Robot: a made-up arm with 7 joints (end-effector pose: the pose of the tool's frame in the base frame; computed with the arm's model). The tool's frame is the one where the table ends. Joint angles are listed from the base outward.
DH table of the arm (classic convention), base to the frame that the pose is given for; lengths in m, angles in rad. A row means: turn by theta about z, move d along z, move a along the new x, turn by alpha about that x. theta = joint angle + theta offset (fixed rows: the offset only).
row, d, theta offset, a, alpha
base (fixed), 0, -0.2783, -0.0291, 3.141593
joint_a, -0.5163, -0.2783, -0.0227, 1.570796
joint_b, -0.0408, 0, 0.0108, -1.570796
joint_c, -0.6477, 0, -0.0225, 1.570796
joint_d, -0.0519, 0, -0.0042, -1.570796
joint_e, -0.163, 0, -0.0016, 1.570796
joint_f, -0.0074, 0, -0.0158, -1.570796
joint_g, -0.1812, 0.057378, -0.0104, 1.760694
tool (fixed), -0.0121, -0.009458, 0, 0
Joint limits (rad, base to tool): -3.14..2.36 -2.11..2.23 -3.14..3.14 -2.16..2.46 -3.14..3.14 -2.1..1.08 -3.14..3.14
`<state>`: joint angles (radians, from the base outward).
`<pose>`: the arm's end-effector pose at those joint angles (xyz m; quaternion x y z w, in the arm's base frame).
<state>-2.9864 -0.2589 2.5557 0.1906 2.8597 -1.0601 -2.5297</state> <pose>0.3593 0.0799 1.3195 -0.7362 0.3759 0.4219 0.3725</pose>
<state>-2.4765 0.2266 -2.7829 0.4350 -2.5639 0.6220 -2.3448</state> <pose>-0.1401 0.1470 1.4599 -0.2944 0.4497 -0.8185 0.2028</pose>
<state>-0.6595 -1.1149 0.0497 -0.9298 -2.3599 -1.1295 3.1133</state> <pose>-0.5919 -0.6885 0.7745 -0.1038 -0.3520 0.0205 0.9300</pose>
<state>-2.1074 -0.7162 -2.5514 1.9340 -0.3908 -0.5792 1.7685</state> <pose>0.1000 -0.6031 0.8853 -0.0943 -0.9741 -0.0944 0.1827</pose>
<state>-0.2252 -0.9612 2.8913 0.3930 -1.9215 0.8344 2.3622</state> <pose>-0.7860 -0.2758 1.0428 0.0830 0.8294 -0.4139 0.3660</pose>
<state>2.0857 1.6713 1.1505 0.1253 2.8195 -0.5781 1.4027</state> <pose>-0.6109 -0.6917 0.3738 0.4862 0.2016 -0.3945 0.7532</pose>
